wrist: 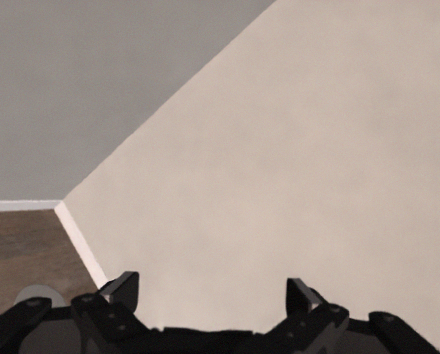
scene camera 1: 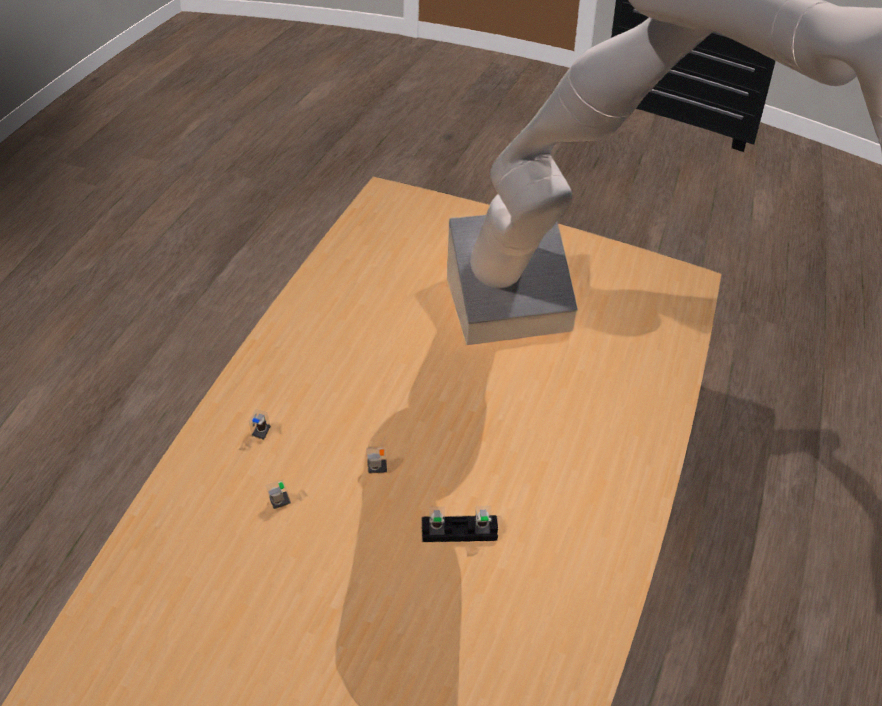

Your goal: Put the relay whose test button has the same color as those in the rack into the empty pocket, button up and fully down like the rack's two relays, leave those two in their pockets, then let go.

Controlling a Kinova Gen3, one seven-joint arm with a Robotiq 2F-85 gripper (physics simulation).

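Frame: origin at the arm's base, x ahead, y left, z up, level; centimetres.
Where they show: gripper, fingertip midpoint: [wrist: 212, 291]; arm's base, origin of the base link: [scene camera 1: 497, 262].
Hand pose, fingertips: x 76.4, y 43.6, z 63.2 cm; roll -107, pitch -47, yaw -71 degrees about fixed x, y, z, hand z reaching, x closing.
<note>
Things, the pixels of their top centre, and the offset from my fingertips. "pt": a spot on its surface instead. Level surfaces: height alone.
- black rack, middle of its top: [scene camera 1: 459, 523] dx -31.0, dy -35.8, dz -71.1 cm
- empty pocket, surface spot: [scene camera 1: 459, 525] pt dx -31.7, dy -36.0, dz -73.0 cm
- loose relay with a green button, middle of its top: [scene camera 1: 276, 487] dx -26.6, dy -61.8, dz -69.0 cm
- relay with an orange button, middle of its top: [scene camera 1: 376, 452] dx -37.3, dy -50.5, dz -69.0 cm
- relay with a blue button, middle of its top: [scene camera 1: 257, 416] dx -37.3, dy -69.9, dz -69.0 cm
- wooden table, its level: dz -73.4 cm
A black rack [scene camera 1: 459, 538] stands on the table in the scene view. Two relays with green buttons, one at its left end [scene camera 1: 436, 521] and one at its right end [scene camera 1: 482, 520], sit in it button up, with the empty pocket [scene camera 1: 459, 525] between them. A loose relay with a green button [scene camera 1: 278, 495] is on the table to the left. A relay with an orange button [scene camera 1: 376, 460] is between it and the rack. A relay with a blue button [scene camera 1: 260, 424] is farther back at the left. My gripper [wrist: 212, 291] is open and empty in the wrist view, facing a wall, away from the relays.
The wooden table [scene camera 1: 573, 441] carries the robot's grey base block [scene camera 1: 514, 323] at its back. The arm [scene camera 1: 529, 184] rises from it and leaves the scene view at the upper right. A black drawer cabinet [scene camera 1: 706, 95] stands on the floor behind. The arm's shadow crosses the table.
</note>
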